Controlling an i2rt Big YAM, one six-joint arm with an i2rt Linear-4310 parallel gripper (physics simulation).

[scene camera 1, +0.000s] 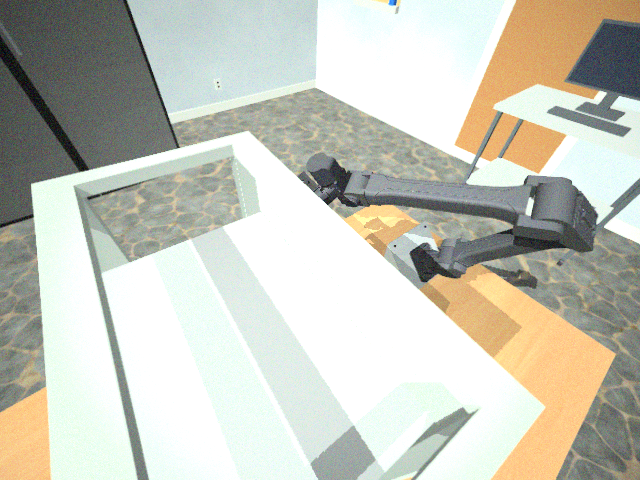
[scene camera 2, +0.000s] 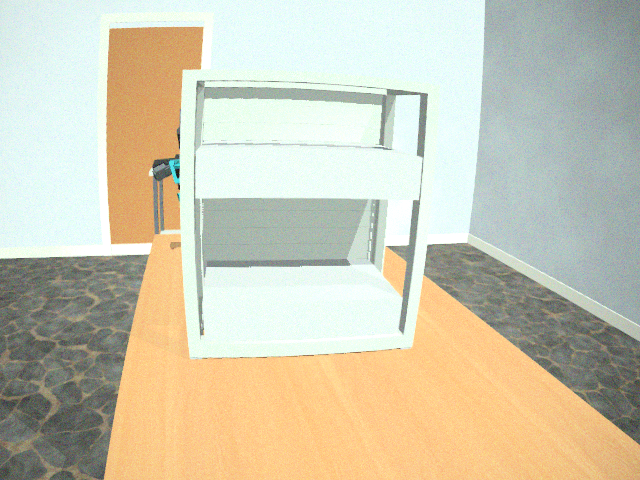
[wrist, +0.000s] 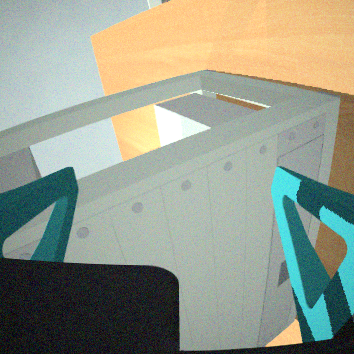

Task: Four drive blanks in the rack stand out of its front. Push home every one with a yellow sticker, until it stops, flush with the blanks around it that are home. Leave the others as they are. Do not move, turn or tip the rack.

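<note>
The pale rack (scene camera 1: 56,320) (scene camera 2: 190,217) (wrist: 235,131) stands on the table. In the wrist view its front shows several narrow, tall blanks, one of them a plain grey-green blank (wrist: 230,225), each with a round dot near its top. A wider panel (wrist: 306,159) with two dots and a dark square is at the right end. The faces in view look about level with each other. No yellow sticker shows, and lower parts are cut off or hidden. My gripper (wrist: 174,177) is open and empty, above and before the rack's front. Its fingertips are hidden behind the rack in scene camera 1.
The rack's open frame and white inner shelf (scene camera 2: 305,173) face scene camera 2. The wooden table (scene camera 1: 558,341) (scene camera 2: 361,413) (wrist: 240,40) reaches out past the rack. The dark arm (scene camera 1: 444,198) extends beside the rack's front. A desk with a monitor (scene camera 1: 610,59) stands farther off.
</note>
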